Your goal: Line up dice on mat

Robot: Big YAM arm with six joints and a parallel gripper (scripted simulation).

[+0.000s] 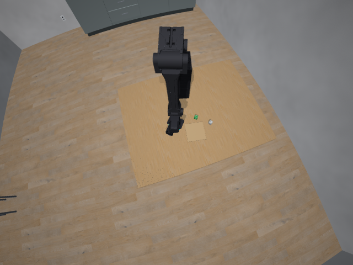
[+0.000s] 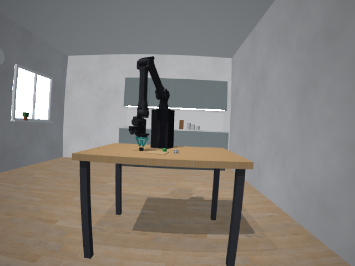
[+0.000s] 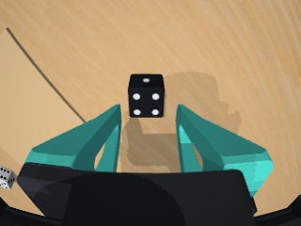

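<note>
The black die lies 30 mm below my hand. Also, from my hand: mat: 130 mm to the left, 60 mm ahead, 40 mm below; green die: 170 mm to the left, 50 mm behind, 30 mm below; white die: 260 mm to the left, 30 mm below, 20 mm ahead.
</note>
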